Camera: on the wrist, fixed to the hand. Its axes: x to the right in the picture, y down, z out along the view.
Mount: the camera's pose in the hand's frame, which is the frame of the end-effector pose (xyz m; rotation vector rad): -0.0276 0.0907 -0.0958 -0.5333 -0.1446 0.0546
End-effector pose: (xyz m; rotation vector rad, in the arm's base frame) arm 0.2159 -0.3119 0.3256 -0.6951 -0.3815 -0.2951
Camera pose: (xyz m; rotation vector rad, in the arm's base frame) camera 0.2494 -0.3058 0.1952 -1.2530 -0.4244 -0.2979
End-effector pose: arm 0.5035 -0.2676 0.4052 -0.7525 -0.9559 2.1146
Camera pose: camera 0.5579 -0.2953 0.2851 -0.8940 -1.6294 1.9944
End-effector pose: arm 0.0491 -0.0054 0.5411 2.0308 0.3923 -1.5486
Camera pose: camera 0.1655 -0.0199 0.6075 1.4990 0.6123 -1.3659
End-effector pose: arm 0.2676 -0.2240 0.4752 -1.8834 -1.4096 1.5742
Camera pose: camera 0.3971 -0.2567 0.4568 1.9420 1.8343 -1.3507
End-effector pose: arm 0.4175 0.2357 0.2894 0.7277 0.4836 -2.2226
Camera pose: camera 0.5343 0.2418 0.2225 0.2922 0.9210 -1.9475
